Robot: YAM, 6 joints.
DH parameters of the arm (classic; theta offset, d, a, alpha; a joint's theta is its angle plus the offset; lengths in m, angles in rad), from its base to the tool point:
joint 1: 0 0.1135 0.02 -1.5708
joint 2: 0 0 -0.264 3.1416
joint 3: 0.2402 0 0.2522 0
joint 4: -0.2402 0 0.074 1.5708
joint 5: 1.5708 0 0 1.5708
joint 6: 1.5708 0.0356 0 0
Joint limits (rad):
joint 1: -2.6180..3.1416
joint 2: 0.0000..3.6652
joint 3: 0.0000..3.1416
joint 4: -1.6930..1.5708
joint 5: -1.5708..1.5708
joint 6: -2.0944..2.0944
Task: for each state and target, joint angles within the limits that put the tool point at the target. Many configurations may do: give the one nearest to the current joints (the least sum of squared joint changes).
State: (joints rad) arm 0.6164 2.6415 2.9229 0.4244 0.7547 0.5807
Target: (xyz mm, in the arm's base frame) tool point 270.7 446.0 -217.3
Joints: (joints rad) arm 1.0710 3.4599 2.4266 0.2833 0.7335 0.5807
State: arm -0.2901 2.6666 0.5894 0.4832 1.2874 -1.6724
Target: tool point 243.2 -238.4 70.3
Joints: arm -0.6732 2.0913 0.8029 0.5714 1.3518 -1.6724
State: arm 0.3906 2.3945 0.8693 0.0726 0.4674 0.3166
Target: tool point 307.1 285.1 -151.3
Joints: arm 0.7798 2.8936 1.4880 0.2527 0.3797 0.3166
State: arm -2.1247 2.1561 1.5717 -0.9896 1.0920 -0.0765
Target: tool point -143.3 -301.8 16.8
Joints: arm -1.9214 2.4212 1.3101 -1.0136 1.0521 -0.0765
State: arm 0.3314 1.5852 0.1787 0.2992 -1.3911 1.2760
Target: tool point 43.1 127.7 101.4
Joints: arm 0.9780 1.2425 0.0616 0.2840 -1.5561 1.2760
